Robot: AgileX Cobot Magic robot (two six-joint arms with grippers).
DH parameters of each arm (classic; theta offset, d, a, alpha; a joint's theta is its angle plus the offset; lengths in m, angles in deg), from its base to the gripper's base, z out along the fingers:
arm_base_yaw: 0 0.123 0 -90
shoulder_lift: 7.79 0 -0.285 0
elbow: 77.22 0 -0.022 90
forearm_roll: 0 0.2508 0 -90
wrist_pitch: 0 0 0.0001 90
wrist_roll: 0 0.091 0 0
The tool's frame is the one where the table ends.
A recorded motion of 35 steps. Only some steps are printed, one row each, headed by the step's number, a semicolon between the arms.
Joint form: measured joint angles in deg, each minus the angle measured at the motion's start. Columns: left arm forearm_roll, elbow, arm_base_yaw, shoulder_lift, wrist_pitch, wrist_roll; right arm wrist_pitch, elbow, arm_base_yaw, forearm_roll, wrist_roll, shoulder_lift.
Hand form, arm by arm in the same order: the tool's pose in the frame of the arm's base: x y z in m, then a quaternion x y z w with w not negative. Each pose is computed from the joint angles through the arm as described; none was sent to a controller.
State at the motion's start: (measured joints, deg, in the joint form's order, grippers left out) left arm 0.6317 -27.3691 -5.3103 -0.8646 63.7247 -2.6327; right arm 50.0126 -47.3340 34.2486 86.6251 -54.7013 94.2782
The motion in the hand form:
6: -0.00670 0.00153 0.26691 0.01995 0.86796 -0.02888 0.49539; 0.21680 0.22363 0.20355 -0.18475 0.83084 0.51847 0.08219
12: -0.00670 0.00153 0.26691 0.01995 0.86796 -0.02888 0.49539; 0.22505 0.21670 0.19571 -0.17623 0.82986 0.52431 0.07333
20: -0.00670 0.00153 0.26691 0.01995 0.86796 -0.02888 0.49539; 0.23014 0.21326 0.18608 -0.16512 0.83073 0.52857 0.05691
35: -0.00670 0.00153 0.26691 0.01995 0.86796 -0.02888 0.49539; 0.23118 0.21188 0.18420 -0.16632 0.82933 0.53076 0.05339
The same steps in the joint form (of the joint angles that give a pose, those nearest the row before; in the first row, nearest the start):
6: 0.00 0.00 0.00 0.00 0.00 0.00; 1.32 0.00 -1.55 1.30 -2.33 1.32
12: 0.00 0.00 0.00 0.00 0.00 0.00; 3.66 0.00 -3.91 1.41 -3.56 3.20
20: 0.00 0.00 0.00 0.00 0.00 0.00; 5.45 0.00 -5.26 1.51 -3.85 5.34
35: 0.00 0.00 0.00 0.00 0.00 0.00; 6.24 0.00 -5.71 1.36 -4.27 5.81

